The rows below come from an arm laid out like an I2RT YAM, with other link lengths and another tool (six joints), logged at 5 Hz.
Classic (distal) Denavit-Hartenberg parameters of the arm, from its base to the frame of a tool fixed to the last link. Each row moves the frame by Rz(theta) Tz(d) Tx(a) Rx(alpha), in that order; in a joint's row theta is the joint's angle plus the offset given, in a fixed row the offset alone. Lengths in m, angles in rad.
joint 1: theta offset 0, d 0.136, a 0.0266, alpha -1.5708
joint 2: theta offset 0, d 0, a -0.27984, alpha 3.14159
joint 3: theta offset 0.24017, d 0, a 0.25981, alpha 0
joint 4: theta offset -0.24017, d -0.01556, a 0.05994, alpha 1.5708
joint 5: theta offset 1.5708, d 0.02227, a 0, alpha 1.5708
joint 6: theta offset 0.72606, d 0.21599, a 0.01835, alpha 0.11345
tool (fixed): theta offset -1.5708, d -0.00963, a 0, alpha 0
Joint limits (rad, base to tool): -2.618..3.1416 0..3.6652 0..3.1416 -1.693..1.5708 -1.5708..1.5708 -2.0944..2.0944
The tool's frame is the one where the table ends.
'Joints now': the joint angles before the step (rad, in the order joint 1, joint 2, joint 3, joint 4, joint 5, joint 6). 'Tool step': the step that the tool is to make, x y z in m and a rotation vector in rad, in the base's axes. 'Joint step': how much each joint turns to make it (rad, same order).
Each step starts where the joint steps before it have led.
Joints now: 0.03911 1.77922 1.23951 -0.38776 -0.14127 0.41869
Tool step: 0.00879 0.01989 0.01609 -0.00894 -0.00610 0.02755
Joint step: 0.05020 0.01988 0.08671 -0.05967 0.02108 0.01257
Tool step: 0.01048 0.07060 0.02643 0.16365 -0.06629 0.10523
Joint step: 0.08358 0.00599 0.04262 0.06614 -0.13138 0.08378
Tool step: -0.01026 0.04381 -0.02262 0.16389 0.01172 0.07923
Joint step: 0.02722 0.02675 -0.11103 0.18302 -0.15305 0.08139
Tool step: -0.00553 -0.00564 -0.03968 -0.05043 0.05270 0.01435
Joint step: -0.00063 0.06459 -0.02745 0.01463 0.01793 -0.04085
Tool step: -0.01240 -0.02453 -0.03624 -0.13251 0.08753 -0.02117
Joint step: -0.00166 0.04967 0.00684 -0.08785 0.10114 -0.05631
